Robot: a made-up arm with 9 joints. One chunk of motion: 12 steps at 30 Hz.
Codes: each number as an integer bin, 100 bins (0 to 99) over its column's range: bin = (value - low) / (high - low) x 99, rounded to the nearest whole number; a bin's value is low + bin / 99 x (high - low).
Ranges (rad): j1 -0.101..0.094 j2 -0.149..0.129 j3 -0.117..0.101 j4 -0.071..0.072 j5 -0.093..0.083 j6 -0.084..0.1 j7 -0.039..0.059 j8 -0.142..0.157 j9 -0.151..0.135
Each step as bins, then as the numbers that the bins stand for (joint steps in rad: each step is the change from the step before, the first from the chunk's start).
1 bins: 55 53 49 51 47 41 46 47 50
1 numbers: 0.00733 -0.00017 -0.00910 0.00267 -0.00944 -0.00780 0.00654 -0.00005 -0.00656
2 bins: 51 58 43 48 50 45 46 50 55
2 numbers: -0.00055 0.01387 -0.02231 -0.00167 -0.00411 -0.00036 0.00654 0.00901 0.00789
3 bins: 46 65 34 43 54 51 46 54 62
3 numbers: -0.01039 0.03353 -0.04213 -0.00889 0.00300 0.01079 0.00654 0.02109 0.02811
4 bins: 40 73 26 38 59 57 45 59 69
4 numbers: -0.02221 0.05599 -0.05975 -0.01611 0.01189 0.02194 0.00555 0.03619 0.04833
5 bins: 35 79 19 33 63 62 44 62 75
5 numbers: -0.03206 0.07284 -0.07516 -0.02333 0.01900 0.03123 0.00456 0.04525 0.06567
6 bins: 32 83 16 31 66 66 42 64 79
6 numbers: -0.03797 0.08407 -0.08177 -0.02622 0.02433 0.03867 0.00258 0.05129 0.07722
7 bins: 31 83 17 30 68 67 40 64 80
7 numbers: -0.03994 0.08407 -0.07957 -0.02767 0.02789 0.04053 0.00060 0.05129 0.08011
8 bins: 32 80 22 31 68 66 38 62 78
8 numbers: -0.03797 0.07565 -0.06856 -0.02622 0.02789 0.03867 -0.00138 0.04525 0.07433
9 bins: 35 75 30 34 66 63 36 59 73
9 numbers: -0.03206 0.06161 -0.05094 -0.02189 0.02433 0.03309 -0.00336 0.03619 0.05989
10 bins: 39 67 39 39 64 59 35 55 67
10 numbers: -0.02418 0.03914 -0.03112 -0.01467 0.02078 0.02566 -0.00435 0.02411 0.04256
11 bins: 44 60 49 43 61 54 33 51 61
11 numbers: -0.01433 0.01948 -0.00910 -0.00889 0.01544 0.01636 -0.00633 0.01203 0.02522
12 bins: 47 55 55 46 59 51 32 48 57
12 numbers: -0.00842 0.00544 0.00411 -0.00456 0.01189 0.01079 -0.00732 0.00297 0.01367
